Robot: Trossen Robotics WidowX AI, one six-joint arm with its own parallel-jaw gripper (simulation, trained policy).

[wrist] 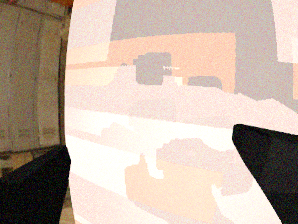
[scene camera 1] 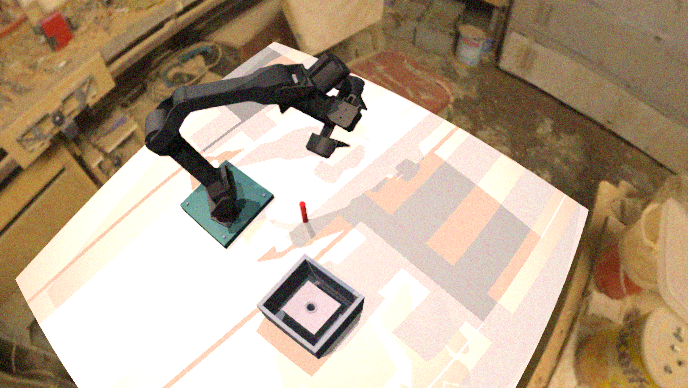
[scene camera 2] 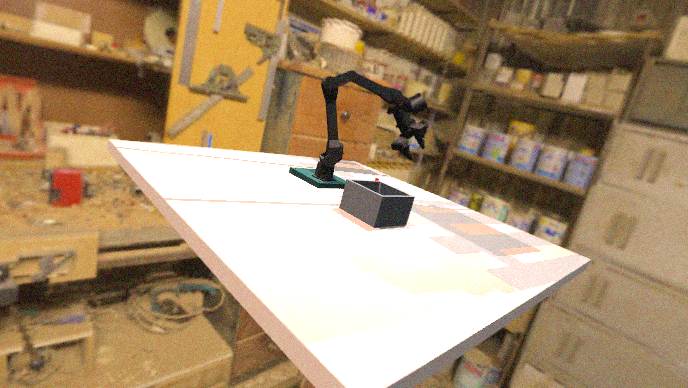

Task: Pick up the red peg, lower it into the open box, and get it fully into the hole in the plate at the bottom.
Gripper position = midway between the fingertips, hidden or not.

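Through scene camera 1 I see my gripper (scene camera 1: 357,127), together with a pale plate (scene camera 1: 309,297). The wrist view gives me my gripper (wrist: 153,145) again, but the plate is out of frame in the wrist view. In scene camera 2 I find my gripper (scene camera 2: 417,154), while scene camera 2 does not show the pale plate, hidden by a grey box.
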